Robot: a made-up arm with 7 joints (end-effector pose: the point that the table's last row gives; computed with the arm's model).
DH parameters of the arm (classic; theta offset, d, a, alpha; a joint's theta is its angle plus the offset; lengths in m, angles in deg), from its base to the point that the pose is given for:
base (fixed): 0 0 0 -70
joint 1: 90 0 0 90
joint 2: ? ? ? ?
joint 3: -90 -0.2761 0.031 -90
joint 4: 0 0 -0.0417 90
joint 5: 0 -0.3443 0 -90
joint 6: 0 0 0 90
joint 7: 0 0 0 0
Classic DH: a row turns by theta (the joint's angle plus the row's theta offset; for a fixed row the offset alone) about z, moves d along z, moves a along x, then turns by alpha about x.
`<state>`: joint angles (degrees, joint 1 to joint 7).
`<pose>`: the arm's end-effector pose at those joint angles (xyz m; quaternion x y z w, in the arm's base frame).
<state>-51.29 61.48 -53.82 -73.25 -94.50 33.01 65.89</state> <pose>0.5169 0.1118 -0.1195 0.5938 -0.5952 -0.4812 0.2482</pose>
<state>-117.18 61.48 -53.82 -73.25 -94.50 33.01 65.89</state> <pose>0.3486 -0.0800 0.4076 -0.6335 0.7367 0.1466 0.1854</pose>
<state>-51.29 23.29 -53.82 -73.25 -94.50 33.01 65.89</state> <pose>0.4648 -0.2044 -0.1901 0.3256 -0.7816 -0.4444 0.2925</pose>
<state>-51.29 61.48 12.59 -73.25 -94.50 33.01 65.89</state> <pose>0.4163 0.2769 0.2098 0.6933 -0.6889 0.0714 0.1990</pose>
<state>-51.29 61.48 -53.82 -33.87 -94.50 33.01 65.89</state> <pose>0.4902 0.3429 -0.1417 0.7520 -0.3236 -0.4351 0.3748</pose>
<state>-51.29 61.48 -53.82 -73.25 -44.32 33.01 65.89</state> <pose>0.5169 0.1118 -0.1195 0.4042 -0.6524 -0.2785 0.5774</pose>
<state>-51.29 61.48 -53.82 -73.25 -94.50 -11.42 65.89</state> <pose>0.5169 0.1118 -0.1195 0.3897 -0.4232 -0.7426 0.3428</pose>
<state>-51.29 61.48 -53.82 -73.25 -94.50 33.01 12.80</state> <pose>0.5169 0.1118 -0.1195 0.7972 -0.2671 -0.5414 0.0069</pose>
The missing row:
joint 2: 70 0 0 -90
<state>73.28 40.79 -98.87 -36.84 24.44 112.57 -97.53</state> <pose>-0.5939 0.0650 -0.1312 0.6216 -0.6368 0.2941 0.3487</pose>
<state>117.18 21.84 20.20 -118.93 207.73 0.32 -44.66</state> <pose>-0.2775 0.1972 -0.1724 0.0434 -0.3140 0.9184 0.2366</pose>
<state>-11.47 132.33 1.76 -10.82 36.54 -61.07 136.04</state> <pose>0.0062 0.4567 0.4259 -0.2071 -0.9163 -0.0104 0.3427</pose>
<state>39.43 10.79 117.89 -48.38 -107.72 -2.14 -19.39</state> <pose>-0.4536 0.2561 -0.2895 0.3648 0.5251 -0.0944 0.7630</pose>
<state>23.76 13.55 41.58 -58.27 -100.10 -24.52 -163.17</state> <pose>0.0004 0.3265 -0.4767 -0.1394 -0.3256 0.8135 0.4614</pose>
